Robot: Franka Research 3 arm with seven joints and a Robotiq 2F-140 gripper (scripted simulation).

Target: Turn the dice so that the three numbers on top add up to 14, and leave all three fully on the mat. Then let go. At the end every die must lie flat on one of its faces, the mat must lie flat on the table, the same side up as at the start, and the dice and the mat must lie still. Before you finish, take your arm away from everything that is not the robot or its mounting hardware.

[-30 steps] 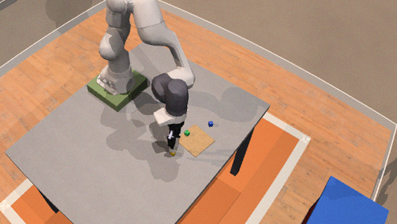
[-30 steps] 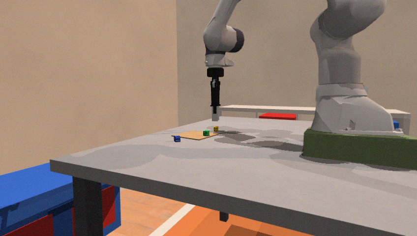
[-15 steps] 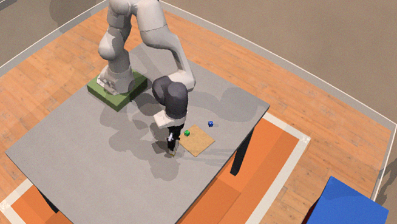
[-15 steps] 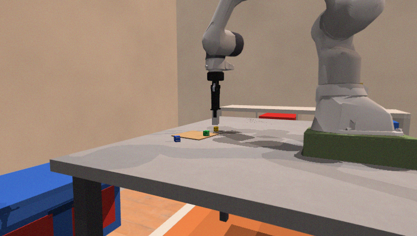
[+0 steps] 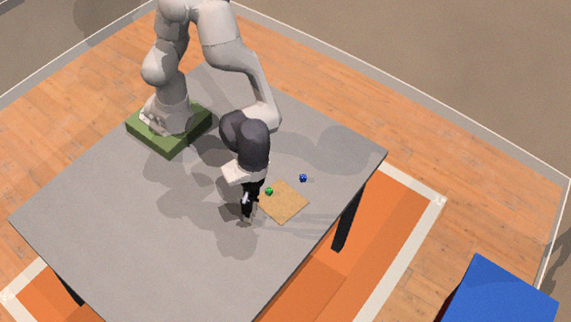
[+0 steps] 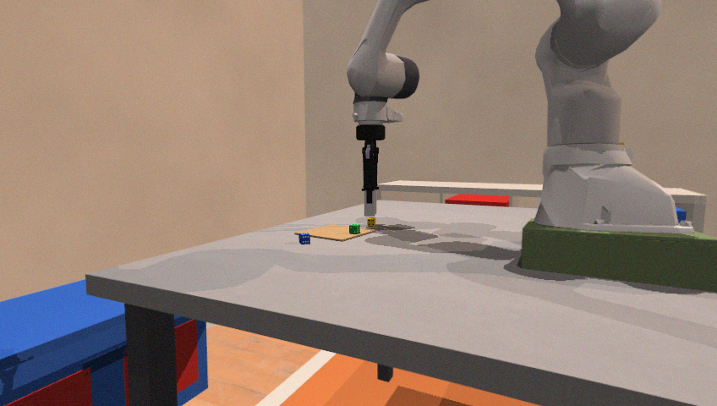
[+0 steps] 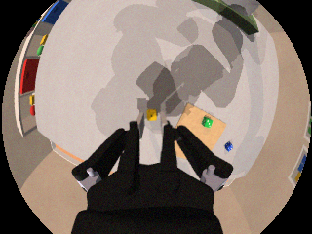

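Right now the yellow die is 5 cm below my hand. Round my hand: tan mat (12 cm to the left, 6 cm below, 5 cm ahead); blue die (25 cm to the left, 8 cm ahead, 5 cm below); green die (13 cm to the left, 5 cm below).
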